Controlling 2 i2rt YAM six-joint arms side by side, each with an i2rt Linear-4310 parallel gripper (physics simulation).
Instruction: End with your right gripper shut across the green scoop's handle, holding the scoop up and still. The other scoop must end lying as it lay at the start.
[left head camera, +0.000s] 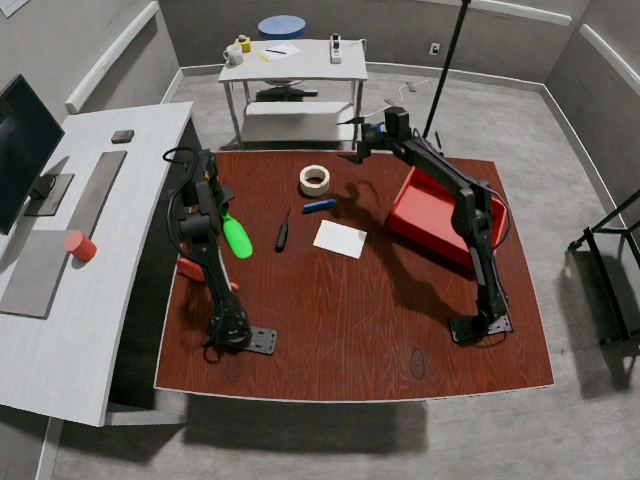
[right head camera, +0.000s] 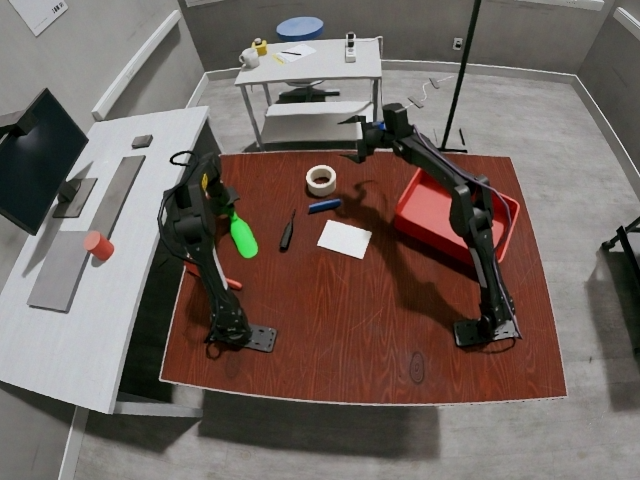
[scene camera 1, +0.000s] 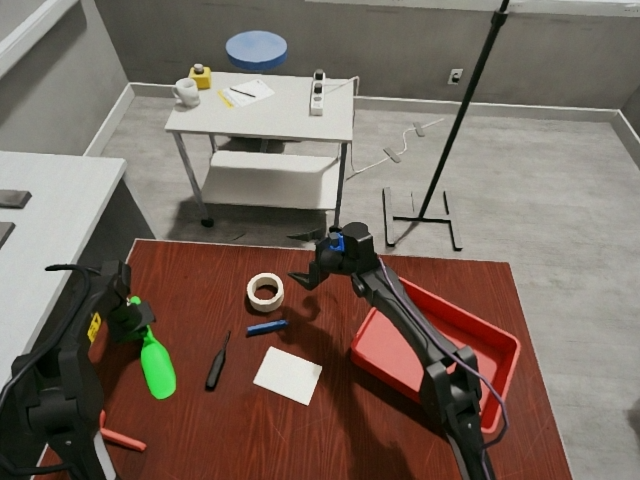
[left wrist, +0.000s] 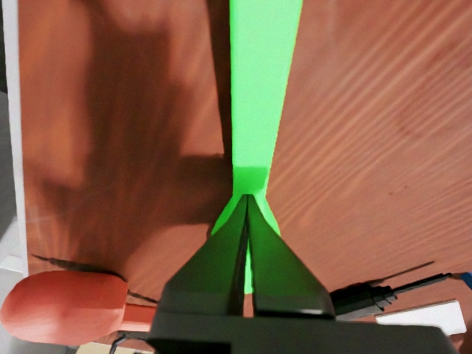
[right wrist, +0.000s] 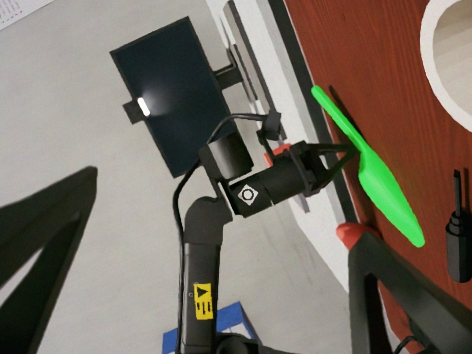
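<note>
The green scoop lies at the left of the wooden table, its bowl toward the table's front and its handle toward the back. My left gripper is shut with its tips together and nothing between them. Its tips appear over the scoop's neck; the left arm hides them in both head views. The red scoop lies partly hidden near the left edge. My right gripper is open, empty and raised near the back edge.
A black screwdriver lies right of the green scoop. A tape roll, a blue object and a white card lie mid-table. A red tray stands under the right arm. A white desk adjoins at left.
</note>
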